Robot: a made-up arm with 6 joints.
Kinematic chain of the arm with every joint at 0, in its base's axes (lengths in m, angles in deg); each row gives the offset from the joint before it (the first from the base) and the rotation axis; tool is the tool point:
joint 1: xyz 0 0 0.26 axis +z
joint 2: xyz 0 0 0 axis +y
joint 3: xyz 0 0 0.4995 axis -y
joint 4: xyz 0 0 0 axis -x
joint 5: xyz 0.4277 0 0 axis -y
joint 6: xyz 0 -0.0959 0 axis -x
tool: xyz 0 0 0
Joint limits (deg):
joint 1: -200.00..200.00
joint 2: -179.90..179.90
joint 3: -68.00..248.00
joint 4: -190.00..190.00
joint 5: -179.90..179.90
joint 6: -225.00..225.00
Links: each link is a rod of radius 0.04 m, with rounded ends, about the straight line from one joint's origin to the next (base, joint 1, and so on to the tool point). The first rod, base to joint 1, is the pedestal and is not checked.
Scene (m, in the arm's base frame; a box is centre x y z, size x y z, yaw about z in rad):
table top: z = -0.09
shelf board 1: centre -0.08 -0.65 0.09 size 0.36 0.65 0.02 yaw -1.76
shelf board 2: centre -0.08 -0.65 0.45 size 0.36 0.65 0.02 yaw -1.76
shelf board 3: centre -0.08 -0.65 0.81 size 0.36 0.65 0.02 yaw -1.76
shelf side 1: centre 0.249 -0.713 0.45 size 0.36 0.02 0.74 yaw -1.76
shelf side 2: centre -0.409 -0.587 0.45 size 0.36 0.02 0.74 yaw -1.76
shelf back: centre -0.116 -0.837 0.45 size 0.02 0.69 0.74 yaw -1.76
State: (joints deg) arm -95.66 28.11 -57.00 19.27 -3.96 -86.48
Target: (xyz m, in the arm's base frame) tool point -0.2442 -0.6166 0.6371
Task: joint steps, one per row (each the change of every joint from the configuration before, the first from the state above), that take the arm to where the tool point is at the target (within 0.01 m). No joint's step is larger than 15 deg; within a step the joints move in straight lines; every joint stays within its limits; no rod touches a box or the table.
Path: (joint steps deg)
1: -3.82 -12.43 9.00 1.47 0.00 0.00
2: -3.83 -12.43 9.00 1.48 0.00 0.00
3: -3.82 -12.43 9.00 1.47 0.00 0.00
4: 0.85 12.30 14.08 2.80 0.00 0.00
5: 0.86 12.31 14.09 2.80 0.00 0.00
6: 0.85 12.30 14.08 2.79 0.00 0.00

